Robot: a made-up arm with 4 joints.
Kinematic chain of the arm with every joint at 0, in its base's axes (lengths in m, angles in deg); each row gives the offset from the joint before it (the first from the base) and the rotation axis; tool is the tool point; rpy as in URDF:
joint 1: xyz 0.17 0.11 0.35 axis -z
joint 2: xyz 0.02 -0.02 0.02 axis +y
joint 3: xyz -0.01 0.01 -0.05 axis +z
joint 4: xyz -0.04 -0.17 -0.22 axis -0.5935 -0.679 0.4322
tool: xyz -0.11 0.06 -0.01 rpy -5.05 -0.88 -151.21
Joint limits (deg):
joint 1: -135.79..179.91
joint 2: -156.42..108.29
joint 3: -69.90..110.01
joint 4: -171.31..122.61
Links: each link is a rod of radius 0.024 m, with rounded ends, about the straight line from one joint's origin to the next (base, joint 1, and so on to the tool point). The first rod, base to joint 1, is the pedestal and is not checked.
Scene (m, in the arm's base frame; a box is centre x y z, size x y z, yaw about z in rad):
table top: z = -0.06
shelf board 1: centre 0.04 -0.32 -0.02 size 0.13 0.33 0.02 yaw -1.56
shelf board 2: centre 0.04 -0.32 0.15 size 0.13 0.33 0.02 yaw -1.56
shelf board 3: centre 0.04 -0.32 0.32 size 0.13 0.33 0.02 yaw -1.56
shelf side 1: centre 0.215 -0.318 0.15 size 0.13 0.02 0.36 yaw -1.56
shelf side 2: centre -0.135 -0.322 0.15 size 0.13 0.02 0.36 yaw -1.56
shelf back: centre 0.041 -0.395 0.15 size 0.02 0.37 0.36 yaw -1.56
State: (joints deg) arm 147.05 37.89 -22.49 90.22
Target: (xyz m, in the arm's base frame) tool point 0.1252 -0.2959 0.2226
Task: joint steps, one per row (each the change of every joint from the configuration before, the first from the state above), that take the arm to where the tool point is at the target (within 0.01 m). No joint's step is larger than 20 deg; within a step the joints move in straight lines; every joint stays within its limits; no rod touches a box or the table.
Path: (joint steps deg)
1: -3.57 -16.90 -4.01 -17.76
2: -3.58 -16.91 -4.01 -17.77
3: -3.57 -16.90 -4.01 -17.76
4: -3.57 -16.91 -4.01 -17.76
5: -4.30 -15.56 -6.97 -8.89
6: -4.30 -15.56 -6.96 -8.88
7: -4.29 -15.56 -6.97 -8.89
8: -4.30 -15.56 -6.96 -8.88
9: -2.70 -2.10 -0.88 15.04
10: -2.70 -2.10 -0.88 15.05
11: -2.70 -2.10 -0.87 15.04
12: -2.71 -2.09 -0.88 15.05

